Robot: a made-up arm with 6 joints. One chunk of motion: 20 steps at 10 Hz.
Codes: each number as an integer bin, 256 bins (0 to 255) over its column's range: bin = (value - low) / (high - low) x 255, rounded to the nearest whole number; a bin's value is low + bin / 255 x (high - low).
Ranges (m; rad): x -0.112..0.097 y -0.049..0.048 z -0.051..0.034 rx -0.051..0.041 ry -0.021..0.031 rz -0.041..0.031
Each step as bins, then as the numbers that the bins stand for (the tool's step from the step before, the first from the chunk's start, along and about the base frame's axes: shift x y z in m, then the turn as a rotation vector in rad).
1 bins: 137 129 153 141 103 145
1 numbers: 0.00029 0.00007 0.00000 -0.00013 0.00000 -0.00006
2 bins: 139 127 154 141 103 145
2 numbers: 0.00193 -0.00069 0.00033 -0.00013 0.00000 -0.00006
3 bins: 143 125 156 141 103 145
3 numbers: 0.00520 -0.00145 0.00100 -0.00013 0.00000 -0.00006
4 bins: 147 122 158 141 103 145
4 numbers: 0.00848 -0.00259 0.00167 -0.00013 0.00000 -0.00006
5 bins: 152 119 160 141 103 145
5 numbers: 0.01258 -0.00373 0.00233 -0.00013 0.00000 -0.00006
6 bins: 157 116 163 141 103 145
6 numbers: 0.01668 -0.00487 0.00333 -0.00013 0.00000 -0.00006
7 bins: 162 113 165 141 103 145
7 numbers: 0.02078 -0.00602 0.00400 -0.00013 0.00000 -0.00006
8 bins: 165 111 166 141 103 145
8 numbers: 0.02324 -0.00678 0.00433 -0.00013 0.00000 -0.00006
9 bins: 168 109 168 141 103 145
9 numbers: 0.02569 -0.00754 0.00500 -0.00013 0.00000 -0.00006
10 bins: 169 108 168 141 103 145
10 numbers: 0.02651 -0.00792 0.00500 -0.00013 0.00000 -0.00006
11 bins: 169 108 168 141 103 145
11 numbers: 0.02651 -0.00792 0.00500 -0.00013 0.00000 -0.00006
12 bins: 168 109 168 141 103 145
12 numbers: 0.02569 -0.00754 0.00500 -0.00013 0.00000 -0.00006
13 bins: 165 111 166 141 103 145
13 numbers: 0.02324 -0.00678 0.00433 -0.00013 0.00000 -0.00006
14 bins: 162 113 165 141 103 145
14 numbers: 0.02078 -0.00602 0.00400 -0.00013 0.00000 -0.00006
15 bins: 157 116 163 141 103 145
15 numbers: 0.01668 -0.00487 0.00333 -0.00013 0.00000 -0.00006
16 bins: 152 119 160 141 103 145
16 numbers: 0.01258 -0.00373 0.00233 -0.00013 0.00000 -0.00006
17 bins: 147 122 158 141 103 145
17 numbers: 0.00848 -0.00259 0.00167 -0.00013 0.00000 -0.00006
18 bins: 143 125 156 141 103 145
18 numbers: 0.00520 -0.00145 0.00100 -0.00013 0.00000 -0.00006
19 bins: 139 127 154 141 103 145
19 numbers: 0.00193 -0.00069 0.00033 -0.00013 0.00000 -0.00006
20 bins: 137 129 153 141 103 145
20 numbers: 0.00029 0.00007 0.00000 -0.00013 0.00000 -0.00006
